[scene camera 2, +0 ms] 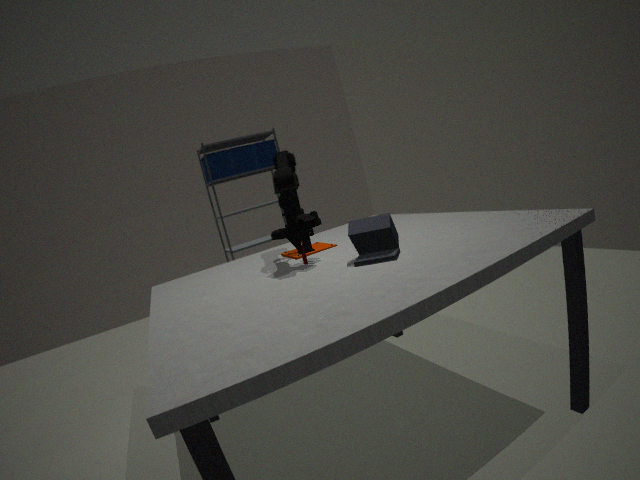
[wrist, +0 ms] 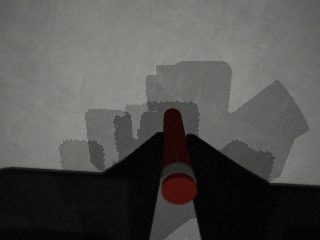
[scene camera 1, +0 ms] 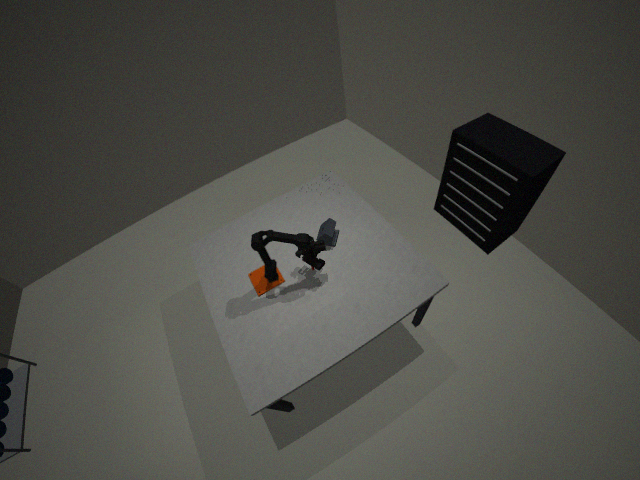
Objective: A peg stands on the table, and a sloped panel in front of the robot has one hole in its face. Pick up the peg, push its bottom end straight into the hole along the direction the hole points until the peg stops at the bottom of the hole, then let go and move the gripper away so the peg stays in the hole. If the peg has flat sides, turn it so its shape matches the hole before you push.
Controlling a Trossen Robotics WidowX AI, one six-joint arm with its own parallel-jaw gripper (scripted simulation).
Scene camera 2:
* my gripper
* sloped panel
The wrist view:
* my gripper
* peg: held by my gripper
